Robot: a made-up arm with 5 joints.
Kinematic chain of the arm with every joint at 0, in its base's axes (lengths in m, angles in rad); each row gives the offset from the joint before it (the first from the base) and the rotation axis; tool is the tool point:
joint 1: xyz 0 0 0.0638 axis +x
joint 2: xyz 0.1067 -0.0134 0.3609 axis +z
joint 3: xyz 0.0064 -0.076 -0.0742 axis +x
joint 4: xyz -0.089 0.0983 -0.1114 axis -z
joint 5: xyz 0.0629 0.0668 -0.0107 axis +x
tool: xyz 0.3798 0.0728 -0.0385
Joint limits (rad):
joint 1: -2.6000..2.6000
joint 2: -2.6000..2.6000
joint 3: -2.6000..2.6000
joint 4: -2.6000..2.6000
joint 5: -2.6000..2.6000
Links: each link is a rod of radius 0.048 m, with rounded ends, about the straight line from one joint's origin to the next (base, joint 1, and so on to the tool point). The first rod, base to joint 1, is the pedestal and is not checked.
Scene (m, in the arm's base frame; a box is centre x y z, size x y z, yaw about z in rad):
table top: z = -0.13
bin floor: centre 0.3 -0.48 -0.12 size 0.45 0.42 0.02 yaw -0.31
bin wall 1: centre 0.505 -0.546 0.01 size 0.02 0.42 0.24 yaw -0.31
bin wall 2: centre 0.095 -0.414 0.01 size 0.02 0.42 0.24 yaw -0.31
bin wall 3: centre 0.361 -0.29 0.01 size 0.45 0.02 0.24 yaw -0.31
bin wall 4: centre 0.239 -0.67 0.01 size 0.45 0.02 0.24 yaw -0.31
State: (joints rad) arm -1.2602 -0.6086 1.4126 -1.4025 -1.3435
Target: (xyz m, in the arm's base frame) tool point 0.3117 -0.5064 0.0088
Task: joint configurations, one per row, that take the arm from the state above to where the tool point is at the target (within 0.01 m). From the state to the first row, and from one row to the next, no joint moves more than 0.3 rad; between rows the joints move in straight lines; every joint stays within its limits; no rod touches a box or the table.
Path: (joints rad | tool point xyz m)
1: -0.9922 -0.7345 1.3532 -1.2558 -1.3622 | 0.2739 0.7230 0.3532
2: -0.7243 -0.8604 1.2938 -1.1090 -1.3809 | 0.3519 0.5534 0.5434
3: -0.4563 -0.9863 1.2343 -0.9623 -1.3996 | 0.4100 0.3200 0.6625
4: -0.1884 -1.1122 1.1749 -0.8156 -1.4183 | 0.4438 0.0568 0.6871
5: 0.0796 -1.2381 1.1155 -0.6688 -1.4369 | 0.4503 -0.1937 0.6110
6: 0.3475 -1.3640 1.0561 -0.5221 -1.4556 | 0.4289 -0.3890 0.4487
7: 0.6155 -1.4899 0.9967 -0.3753 -1.4743 | 0.3814 -0.4975 0.2332
8: 0.8834 -1.6158 0.9372 -0.2286 -1.4930 | 0.3117 -0.5064 0.0088

